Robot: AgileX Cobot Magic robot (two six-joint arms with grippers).
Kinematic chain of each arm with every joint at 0, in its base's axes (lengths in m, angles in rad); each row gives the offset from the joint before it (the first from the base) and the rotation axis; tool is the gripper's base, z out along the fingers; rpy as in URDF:
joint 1: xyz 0 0 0.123 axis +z
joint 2: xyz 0 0 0 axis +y
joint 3: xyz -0.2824 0 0.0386 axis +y
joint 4: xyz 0.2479 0 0.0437 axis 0.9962 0 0.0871
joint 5: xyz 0 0 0 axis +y
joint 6: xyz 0.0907 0 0.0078 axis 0.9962 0 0.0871
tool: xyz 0 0 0 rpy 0 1.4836 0
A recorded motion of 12 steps. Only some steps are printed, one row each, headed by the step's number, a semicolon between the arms.
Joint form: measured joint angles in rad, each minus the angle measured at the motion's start. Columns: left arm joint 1, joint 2, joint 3, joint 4, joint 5, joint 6; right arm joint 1, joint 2, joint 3, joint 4, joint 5, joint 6.
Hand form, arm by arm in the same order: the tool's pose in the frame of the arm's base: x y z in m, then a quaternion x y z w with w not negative. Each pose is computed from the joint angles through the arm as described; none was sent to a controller.
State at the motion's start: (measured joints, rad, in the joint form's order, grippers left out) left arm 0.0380 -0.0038 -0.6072 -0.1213 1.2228 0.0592; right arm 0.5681 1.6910 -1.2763 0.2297 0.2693 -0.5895
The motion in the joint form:
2: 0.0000 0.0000 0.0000 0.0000 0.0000 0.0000; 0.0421 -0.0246 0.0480 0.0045 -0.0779 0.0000
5: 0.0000 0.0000 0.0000 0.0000 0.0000 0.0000; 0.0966 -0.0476 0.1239 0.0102 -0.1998 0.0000
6: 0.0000 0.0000 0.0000 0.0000 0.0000 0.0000; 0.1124 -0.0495 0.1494 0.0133 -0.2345 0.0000
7: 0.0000 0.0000 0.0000 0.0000 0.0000 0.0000; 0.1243 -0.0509 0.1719 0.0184 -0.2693 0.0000
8: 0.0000 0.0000 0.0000 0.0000 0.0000 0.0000; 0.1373 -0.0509 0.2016 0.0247 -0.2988 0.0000
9: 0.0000 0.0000 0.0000 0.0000 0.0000 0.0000; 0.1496 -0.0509 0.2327 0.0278 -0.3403 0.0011
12: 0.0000 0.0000 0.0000 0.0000 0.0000 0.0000; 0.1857 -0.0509 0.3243 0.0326 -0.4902 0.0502
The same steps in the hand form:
2: -0.0258 -0.0113 0.2933 0.01972 0.86452 -0.03539 0.50096; 0.3144 0.2248 0.2882 -0.41473 0.76395 0.08082 0.48770
5: -0.0258 -0.0113 0.2933 0.01972 0.86452 -0.03539 0.50096; 0.2976 0.2351 0.2821 -0.41809 0.74310 0.08877 0.51490
6: -0.0258 -0.0113 0.2933 0.01972 0.86452 -0.03539 0.50096; 0.2927 0.2380 0.2774 -0.41951 0.73926 0.09103 0.51886
7: -0.0258 -0.0113 0.2933 0.01972 0.86452 -0.03539 0.50096; 0.2890 0.2398 0.2735 -0.41840 0.73604 0.09291 0.52398
8: -0.0258 -0.0113 0.2933 0.01972 0.86452 -0.03539 0.50096; 0.2842 0.2412 0.2665 -0.41934 0.73585 0.09476 0.52316
9: -0.0258 -0.0113 0.2933 0.01972 0.86452 -0.03539 0.50096; 0.2798 0.2421 0.2600 -0.41881 0.73336 0.09526 0.52697
12: -0.0258 -0.0113 0.2933 0.01972 0.86452 -0.03539 0.50096; 0.2670 0.2436 0.2439 -0.39734 0.72847 0.10708 0.54771

